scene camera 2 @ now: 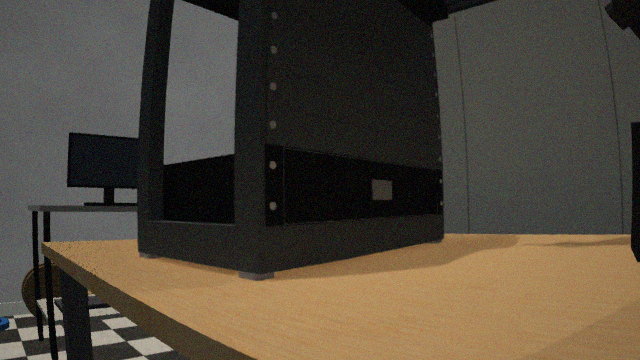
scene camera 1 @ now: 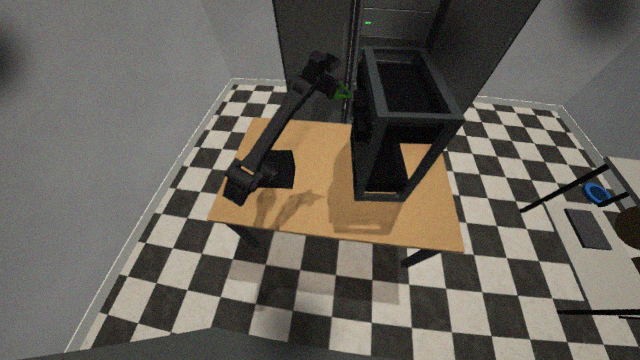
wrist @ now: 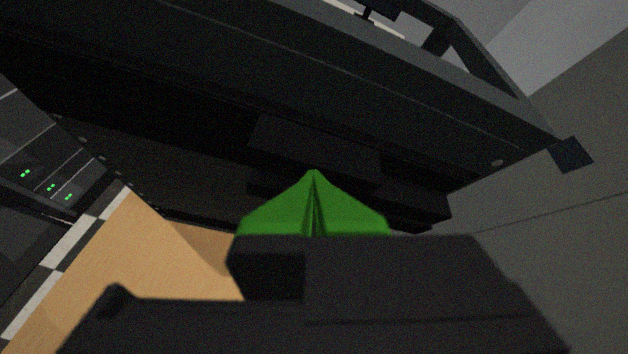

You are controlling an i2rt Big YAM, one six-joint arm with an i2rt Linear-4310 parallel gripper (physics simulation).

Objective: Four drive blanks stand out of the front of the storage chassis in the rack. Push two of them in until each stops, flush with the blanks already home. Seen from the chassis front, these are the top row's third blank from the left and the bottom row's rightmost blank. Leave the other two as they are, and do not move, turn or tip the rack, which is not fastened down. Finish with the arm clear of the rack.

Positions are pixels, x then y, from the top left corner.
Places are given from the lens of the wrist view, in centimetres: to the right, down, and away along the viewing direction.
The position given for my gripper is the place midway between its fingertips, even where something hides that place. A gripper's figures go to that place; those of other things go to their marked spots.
my gripper [wrist: 313,177]: 0, 0, 13
dark rack [wrist: 206,118]: -9, -5, 16
